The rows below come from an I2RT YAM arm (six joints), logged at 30 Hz.
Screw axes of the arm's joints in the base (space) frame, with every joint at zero. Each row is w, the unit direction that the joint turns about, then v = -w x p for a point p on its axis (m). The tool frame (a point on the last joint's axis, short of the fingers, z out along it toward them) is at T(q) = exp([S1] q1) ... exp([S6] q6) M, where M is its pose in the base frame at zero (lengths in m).
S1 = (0, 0, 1, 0, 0, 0)
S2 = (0, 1, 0, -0.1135, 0, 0.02)
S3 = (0, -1, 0, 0.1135, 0, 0.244)
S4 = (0, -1, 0, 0.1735, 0, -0.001)
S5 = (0, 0, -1, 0, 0.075, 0)
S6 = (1, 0, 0, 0, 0.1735, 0)
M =
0 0 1 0.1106
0 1 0 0
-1 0 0 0.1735
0 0 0 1
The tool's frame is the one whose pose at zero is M.
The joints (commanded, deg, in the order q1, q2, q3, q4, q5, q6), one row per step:
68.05, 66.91, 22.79, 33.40, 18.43, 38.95
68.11, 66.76, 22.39, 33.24, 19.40, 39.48
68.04, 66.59, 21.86, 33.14, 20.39, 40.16
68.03, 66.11, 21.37, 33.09, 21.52, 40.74
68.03, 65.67, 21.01, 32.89, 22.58, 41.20
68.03, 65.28, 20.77, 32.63, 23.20, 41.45
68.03, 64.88, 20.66, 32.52, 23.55, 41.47
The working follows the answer.
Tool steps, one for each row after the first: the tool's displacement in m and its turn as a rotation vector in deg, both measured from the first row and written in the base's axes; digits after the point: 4 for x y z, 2 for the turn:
-0.0003, -0.0015, -0.0019, -0.11, 0.38, -0.99
-0.0002, -0.0036, -0.0044, -0.16, 0.86, -2.15
-0.0004, -0.0060, -0.0054, 0.10, 1.09, -3.38
-0.0006, -0.0081, -0.0061, 0.23, 1.26, -4.50
-0.0008, -0.0096, -0.0064, 0.26, 1.36, -5.15
-0.0010, -0.0106, -0.0058, 0.42, 1.25, -5.50

Tool pose at each row, in the base's axes (x y z in m, rotation vector in deg; rounded; the steps above come from the unrounded poses):
0.1002, 0.2184, 0.2088, -12.91, 106.73, 60.68
0.0999, 0.2169, 0.2069, -11.84, 107.06, 60.01
0.1000, 0.2148, 0.2044, -10.52, 107.43, 59.31
0.0998, 0.2124, 0.2034, -9.10, 107.39, 58.77
0.0996, 0.2103, 0.2027, -7.87, 107.36, 58.16
0.0994, 0.2088, 0.2024, -7.19, 107.37, 57.76
0.0992, 0.2078, 0.2030, -6.83, 107.14, 57.64

